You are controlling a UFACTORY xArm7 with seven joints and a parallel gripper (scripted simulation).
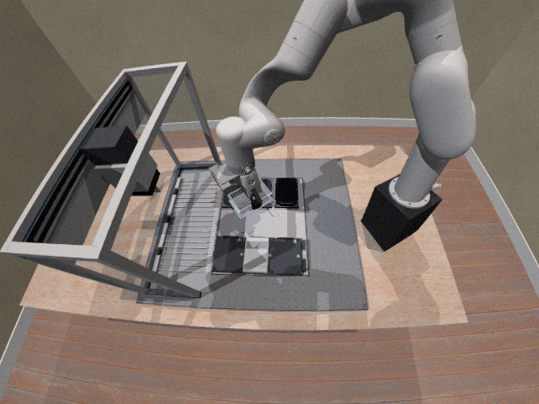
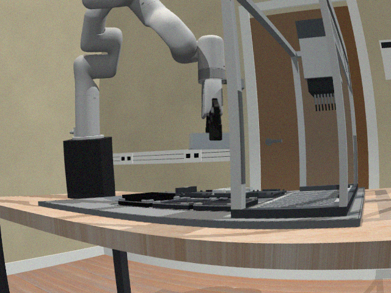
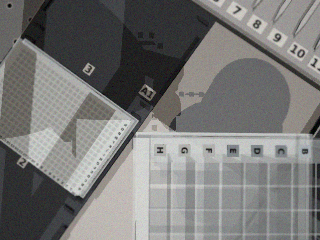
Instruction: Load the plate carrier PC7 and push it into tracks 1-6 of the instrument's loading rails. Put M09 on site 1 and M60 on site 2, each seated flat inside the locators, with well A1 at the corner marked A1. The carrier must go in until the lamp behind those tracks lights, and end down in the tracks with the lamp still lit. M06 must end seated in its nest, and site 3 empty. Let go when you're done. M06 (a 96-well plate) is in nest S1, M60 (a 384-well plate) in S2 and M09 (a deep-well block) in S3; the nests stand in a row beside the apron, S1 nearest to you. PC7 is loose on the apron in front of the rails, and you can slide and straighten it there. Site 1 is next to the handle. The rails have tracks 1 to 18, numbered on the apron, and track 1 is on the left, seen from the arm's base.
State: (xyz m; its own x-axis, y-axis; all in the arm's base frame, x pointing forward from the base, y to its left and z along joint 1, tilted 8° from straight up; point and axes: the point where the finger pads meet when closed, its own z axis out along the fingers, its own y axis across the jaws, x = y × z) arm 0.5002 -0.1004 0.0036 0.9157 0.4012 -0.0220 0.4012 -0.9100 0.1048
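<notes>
Now: hand 15 cm to the right of the dark carrier PC7, 15 cm above it and 1 cm short of it. From my hand the other things lie so: 384-well plate M60 (15 cm to the left, 15 cm below, 1 cm ahead); nest S2 (16 cm below, 11 cm to the right, 4 cm behind); deep-well block M09 (1 cm below).
</notes>
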